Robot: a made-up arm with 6 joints.
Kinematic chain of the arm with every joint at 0, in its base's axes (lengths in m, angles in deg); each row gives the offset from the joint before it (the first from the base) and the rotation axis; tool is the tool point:
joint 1: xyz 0 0 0.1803 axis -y
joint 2: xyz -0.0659 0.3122 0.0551 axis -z
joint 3: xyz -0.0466 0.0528 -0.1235 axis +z
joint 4: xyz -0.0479 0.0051 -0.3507 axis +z
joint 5: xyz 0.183 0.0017 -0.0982 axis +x
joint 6: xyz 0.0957 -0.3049 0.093 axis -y
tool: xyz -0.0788 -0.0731 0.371
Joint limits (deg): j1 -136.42..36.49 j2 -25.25..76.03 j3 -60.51..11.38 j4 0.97..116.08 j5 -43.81..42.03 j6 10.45..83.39
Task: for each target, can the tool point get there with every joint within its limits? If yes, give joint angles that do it. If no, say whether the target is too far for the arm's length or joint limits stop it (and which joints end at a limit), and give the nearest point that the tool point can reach.
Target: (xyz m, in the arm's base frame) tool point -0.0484 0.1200 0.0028
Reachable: yes | joints -33.51 -2.97 -45.23 84.37 -5.71 43.75
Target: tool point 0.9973 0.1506 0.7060
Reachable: no: joint limits stop it (at a limit: joint 1, joint 3, joint 4, joint 6) | nearest point 0.5987 0.2363 0.1919 | short by 0.656 m
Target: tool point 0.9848 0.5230 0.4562
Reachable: no: joint limits stop it (at a limit: joint 1, joint 3, joint 4, joint 6) | nearest point 0.6562 0.4287 0.1318 | short by 0.471 m
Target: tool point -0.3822 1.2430 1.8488
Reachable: no: too far | nearest point -0.2687 0.6069 0.9291 | short by 1.124 m
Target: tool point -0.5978 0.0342 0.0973
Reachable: yes | joints -66.45 24.24 -51.07 79.94 25.23 75.82
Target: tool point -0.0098 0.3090 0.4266
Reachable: yes | joints -100.30 2.04 -51.43 21.39 -34.23 44.29
